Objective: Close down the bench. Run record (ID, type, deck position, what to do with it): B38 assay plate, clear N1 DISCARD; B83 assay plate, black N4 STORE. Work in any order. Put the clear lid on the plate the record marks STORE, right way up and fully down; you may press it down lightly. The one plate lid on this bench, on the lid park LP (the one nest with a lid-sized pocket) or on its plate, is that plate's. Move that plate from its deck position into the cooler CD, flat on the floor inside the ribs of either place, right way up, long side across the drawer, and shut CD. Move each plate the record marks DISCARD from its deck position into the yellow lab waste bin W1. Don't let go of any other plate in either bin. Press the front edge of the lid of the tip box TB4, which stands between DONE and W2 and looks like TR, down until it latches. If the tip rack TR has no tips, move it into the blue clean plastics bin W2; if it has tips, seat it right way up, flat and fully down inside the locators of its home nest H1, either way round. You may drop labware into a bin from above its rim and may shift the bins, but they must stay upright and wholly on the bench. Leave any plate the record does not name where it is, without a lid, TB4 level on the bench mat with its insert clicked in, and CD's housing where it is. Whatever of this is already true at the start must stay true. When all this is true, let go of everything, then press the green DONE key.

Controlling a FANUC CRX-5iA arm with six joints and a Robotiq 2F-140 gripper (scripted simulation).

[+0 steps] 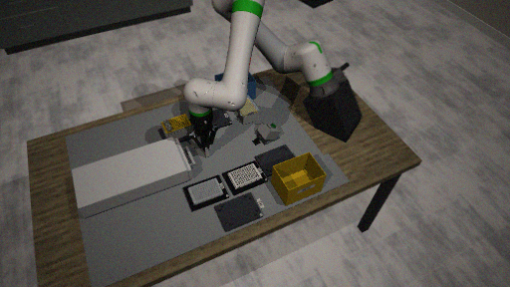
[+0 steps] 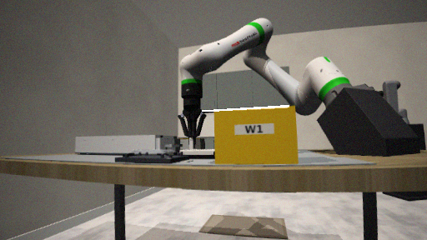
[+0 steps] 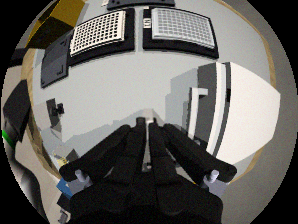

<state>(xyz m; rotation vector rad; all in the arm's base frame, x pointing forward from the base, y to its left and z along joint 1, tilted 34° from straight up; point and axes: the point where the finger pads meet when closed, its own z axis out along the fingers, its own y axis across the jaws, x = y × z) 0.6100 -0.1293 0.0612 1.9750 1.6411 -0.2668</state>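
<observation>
My gripper is now 12 cm short of the clear plate, 16 cm to the right of it and 2 cm above it. Also, from my hand: clear lid: 18 cm ahead, 4 cm to the right, 1 cm below; then yellow tip rack TR: 2 cm ahead, 20 cm to the right, 2 cm above; then black plate: 18 cm ahead, 4 cm to the right, 2 cm below.
</observation>
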